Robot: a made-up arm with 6 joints. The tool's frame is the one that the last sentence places.
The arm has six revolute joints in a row. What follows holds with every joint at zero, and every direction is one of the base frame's.
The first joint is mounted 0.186 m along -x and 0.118 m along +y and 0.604 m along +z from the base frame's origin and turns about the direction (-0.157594, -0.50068, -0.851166), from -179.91 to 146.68 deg.
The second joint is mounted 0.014 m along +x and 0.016 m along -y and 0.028 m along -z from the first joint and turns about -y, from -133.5 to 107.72 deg.
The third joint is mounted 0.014 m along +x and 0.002 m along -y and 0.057 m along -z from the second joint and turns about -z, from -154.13 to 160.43 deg.
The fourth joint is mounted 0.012 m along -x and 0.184 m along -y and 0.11 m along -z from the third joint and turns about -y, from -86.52 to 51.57 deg.
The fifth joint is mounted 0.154 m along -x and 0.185 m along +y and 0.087 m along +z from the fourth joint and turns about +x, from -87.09 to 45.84 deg.
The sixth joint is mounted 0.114 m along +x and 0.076 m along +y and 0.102 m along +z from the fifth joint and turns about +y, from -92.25 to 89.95 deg.
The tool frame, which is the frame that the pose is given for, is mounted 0.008 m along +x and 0.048 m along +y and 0.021 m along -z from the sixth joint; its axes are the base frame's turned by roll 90, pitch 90 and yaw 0 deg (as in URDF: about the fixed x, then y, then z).
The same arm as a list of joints. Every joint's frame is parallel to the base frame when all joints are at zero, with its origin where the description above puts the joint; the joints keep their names.
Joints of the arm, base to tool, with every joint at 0 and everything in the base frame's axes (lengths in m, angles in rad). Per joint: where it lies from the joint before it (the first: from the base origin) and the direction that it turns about. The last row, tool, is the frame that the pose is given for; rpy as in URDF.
joint 1: offset -0.186 0.118 0.604 axis -0.157594 -0.50068 -0.851166
joint 2: offset 0.014 -0.016 -0.028 axis 0 -1 0
joint 3: offset 0.014 -0.002 -0.057 axis 0 0 -1
joint 4: offset -0.012 -0.184 -0.11 axis 0 -1 0
joint 5: offset -0.154 0.185 0.087 axis 1 0 0
joint 6: offset 0.114 0.076 0.102 axis 0 1 0
tool: offset 0.008 0.048 -0.021 rpy 1.5708 1.5708 0
Joint limits (rad, base to tool): -3.14..2.56 -2.33..1.8801 -2.6901..2.8 -1.5101..0.9001 -1.52..0.8001 -1.6101..1.5699

